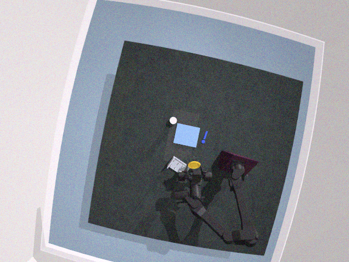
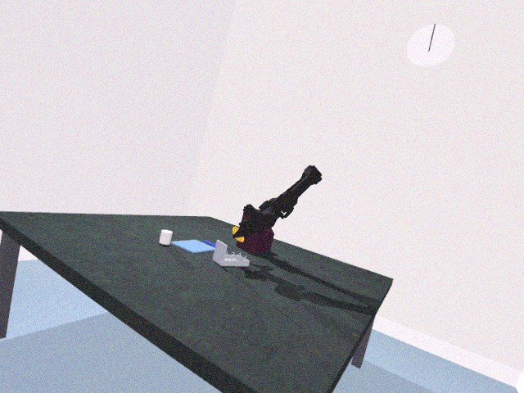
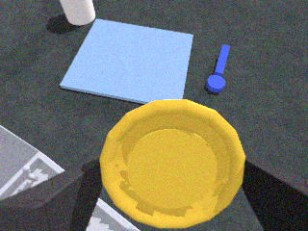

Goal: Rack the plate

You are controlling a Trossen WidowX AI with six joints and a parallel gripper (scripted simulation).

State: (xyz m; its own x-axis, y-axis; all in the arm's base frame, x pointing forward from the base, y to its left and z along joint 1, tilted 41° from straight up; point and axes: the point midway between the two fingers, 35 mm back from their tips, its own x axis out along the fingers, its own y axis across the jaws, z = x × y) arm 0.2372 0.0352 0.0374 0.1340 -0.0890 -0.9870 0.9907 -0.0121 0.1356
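Now: the dish rack 8 cm ahead of my gripper tip, 4 cm to the left of it and 7 cm below it. Also, from my gripper tip: white cup: 14 cm ahead, 25 cm to the right, 7 cm below; yellow plate: 1 cm above; blue utensil: 7 cm behind, 15 cm to the right, 9 cm below.
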